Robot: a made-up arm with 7 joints.
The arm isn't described. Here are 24 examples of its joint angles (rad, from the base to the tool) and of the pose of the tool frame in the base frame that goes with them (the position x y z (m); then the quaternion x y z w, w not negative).
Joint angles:
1: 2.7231 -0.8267 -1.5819 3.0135 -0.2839 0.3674 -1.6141
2: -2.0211 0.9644 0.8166 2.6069 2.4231 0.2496 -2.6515
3: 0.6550 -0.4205 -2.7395 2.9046 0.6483 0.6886 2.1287
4: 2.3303 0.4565 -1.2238 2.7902 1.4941 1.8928 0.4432
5: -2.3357 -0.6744 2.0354 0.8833 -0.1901 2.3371 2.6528
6: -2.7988 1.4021 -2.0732 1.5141 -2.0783 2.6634 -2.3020
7: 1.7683 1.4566 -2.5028 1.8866 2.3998 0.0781 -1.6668
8: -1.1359 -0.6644 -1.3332 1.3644 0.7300 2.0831 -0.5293
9: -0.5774 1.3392 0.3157 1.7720 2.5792 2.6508 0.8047
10: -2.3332 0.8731 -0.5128 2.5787 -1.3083 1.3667 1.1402
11: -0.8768 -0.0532 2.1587 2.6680 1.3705 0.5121 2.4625
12: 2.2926 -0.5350 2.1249 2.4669 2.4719 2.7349 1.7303
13: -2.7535 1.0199 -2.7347 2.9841 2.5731 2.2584 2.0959
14: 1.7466 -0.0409 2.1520 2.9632 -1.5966 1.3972 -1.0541
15: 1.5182 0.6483 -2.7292 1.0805 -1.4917 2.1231 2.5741
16: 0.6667 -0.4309 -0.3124 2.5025 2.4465 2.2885 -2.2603
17: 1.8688 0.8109 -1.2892 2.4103 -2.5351 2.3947 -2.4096
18: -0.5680 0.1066 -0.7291 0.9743 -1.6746 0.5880 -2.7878
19: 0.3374 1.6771 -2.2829 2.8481 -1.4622 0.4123 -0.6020
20: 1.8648 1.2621 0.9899 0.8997 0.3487 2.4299 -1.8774
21: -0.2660 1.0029 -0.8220 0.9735 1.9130 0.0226 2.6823
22: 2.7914 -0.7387 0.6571 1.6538 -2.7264 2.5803 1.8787
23: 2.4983 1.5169 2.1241 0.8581 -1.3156 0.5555 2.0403
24: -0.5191 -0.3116 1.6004 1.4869 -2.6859 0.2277 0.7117
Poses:
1: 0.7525 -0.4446 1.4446 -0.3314 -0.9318 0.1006 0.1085
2: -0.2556 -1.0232 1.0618 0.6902 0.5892 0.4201 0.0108
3: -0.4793 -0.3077 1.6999 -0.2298 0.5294 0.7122 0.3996
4: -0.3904 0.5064 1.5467 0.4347 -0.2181 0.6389 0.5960
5: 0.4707 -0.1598 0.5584 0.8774 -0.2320 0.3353 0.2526
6: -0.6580 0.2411 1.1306 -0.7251 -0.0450 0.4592 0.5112
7: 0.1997 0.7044 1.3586 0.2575 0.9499 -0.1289 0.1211
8: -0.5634 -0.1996 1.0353 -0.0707 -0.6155 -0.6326 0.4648
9: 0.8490 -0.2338 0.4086 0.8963 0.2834 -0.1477 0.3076
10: -0.8338 -0.5468 1.2055 0.6987 -0.6232 0.3169 0.1519
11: 0.0680 0.3259 1.7957 0.3610 0.6533 -0.1105 0.6562
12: 0.3457 -0.5466 1.3800 0.2143 0.1346 -0.5712 0.7808
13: -0.9079 -0.3338 1.0656 0.0261 -0.3764 0.6057 0.7005
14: -0.0835 0.0049 1.7994 -0.5209 0.7504 -0.2944 0.2809
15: 0.0732 -0.3636 1.2620 0.6803 0.0102 0.3977 0.6155
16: -0.2744 -0.1074 1.6553 -0.4109 0.3875 -0.2276 0.7932
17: -0.0315 0.7602 1.3733 -0.7111 0.3358 0.3306 0.5218
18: 0.2222 -0.6667 0.7011 0.4100 0.2382 0.8572 0.2008
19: 1.1441 0.3217 0.5437 0.4757 -0.4316 -0.6077 0.4671
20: -0.4817 0.0258 0.4718 -0.2281 -0.9604 -0.1316 0.0912
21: 0.0978 -0.5928 0.3824 -0.2067 -0.0670 0.5846 0.7817
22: 0.0559 -0.3430 1.4852 0.3075 -0.3105 -0.6628 0.6081
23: -0.4074 -0.4557 1.0851 0.1336 0.3977 0.8916 0.1704
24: 0.1859 0.8342 1.0037 0.2667 0.6600 -0.5925 0.3772
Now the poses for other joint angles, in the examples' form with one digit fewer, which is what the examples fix.
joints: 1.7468 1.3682 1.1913 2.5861 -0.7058 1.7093 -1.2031
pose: -0.496 0.996 0.673 -0.461 0.018 -0.874 0.152
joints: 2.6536 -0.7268 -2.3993 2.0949 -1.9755 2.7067 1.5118
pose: 0.819 -0.256 1.036 -0.900 -0.006 -0.428 0.079
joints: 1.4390 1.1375 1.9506 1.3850 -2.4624 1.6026 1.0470
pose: -0.715 0.495 1.094 0.470 -0.730 0.410 0.280
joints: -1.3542 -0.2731 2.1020 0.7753 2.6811 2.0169 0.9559
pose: 0.443 0.598 0.673 0.400 0.663 -0.207 0.597
